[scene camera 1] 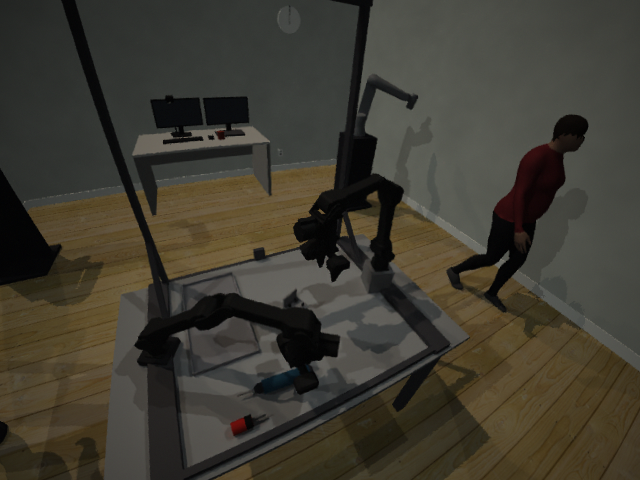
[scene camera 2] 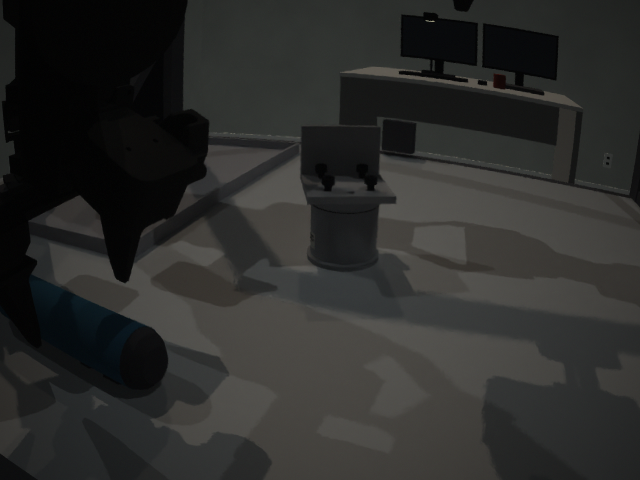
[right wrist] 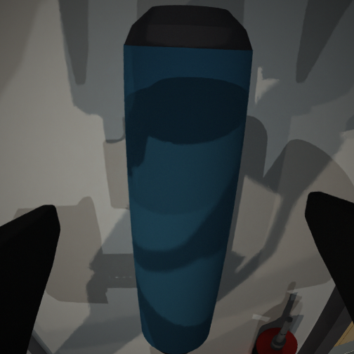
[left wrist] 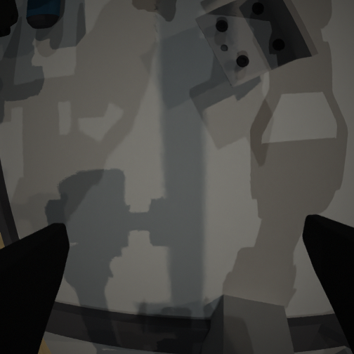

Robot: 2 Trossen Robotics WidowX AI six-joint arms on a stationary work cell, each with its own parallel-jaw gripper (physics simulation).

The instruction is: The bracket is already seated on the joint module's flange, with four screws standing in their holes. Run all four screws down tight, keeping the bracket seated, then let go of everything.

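Note:
The grey L-shaped bracket sits on the round joint module. Dark-headed screws stand in it; the near two show shanks beneath their heads. The blue screwdriver lies on the table. My right gripper is open, pointing down, with a finger on either side of the blue handle, touching neither side in the right wrist view. My left gripper is open and empty, above the table beyond the bracket.
A red-handled tool lies near the table's front edge. A shallow tray lies left of the bracket. A small dark box is at the far edge. A person is beyond the table at right.

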